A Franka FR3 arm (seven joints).
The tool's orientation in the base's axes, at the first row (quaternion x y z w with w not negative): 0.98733, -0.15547, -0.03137, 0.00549
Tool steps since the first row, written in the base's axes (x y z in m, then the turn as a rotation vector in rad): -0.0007, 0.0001, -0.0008, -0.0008, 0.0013, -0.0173; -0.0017, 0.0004, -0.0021, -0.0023, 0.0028, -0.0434; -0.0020, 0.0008, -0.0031, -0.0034, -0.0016, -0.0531; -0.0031, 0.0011, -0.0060, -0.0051, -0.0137, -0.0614; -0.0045, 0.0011, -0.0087, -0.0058, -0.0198, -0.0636
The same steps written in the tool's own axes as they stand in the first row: -0.0006, 0.0001, 0.0008, -0.0001, -0.0013, 0.0173; -0.0016, 0.0001, 0.0022, -0.0004, -0.0029, 0.0435; -0.0020, -0.0002, 0.0032, 0.0005, 0.0015, 0.0532; -0.0029, -0.0002, 0.0062, 0.0031, 0.0133, 0.0616; -0.0041, 0.0002, 0.0090, 0.0044, 0.0193, 0.0639
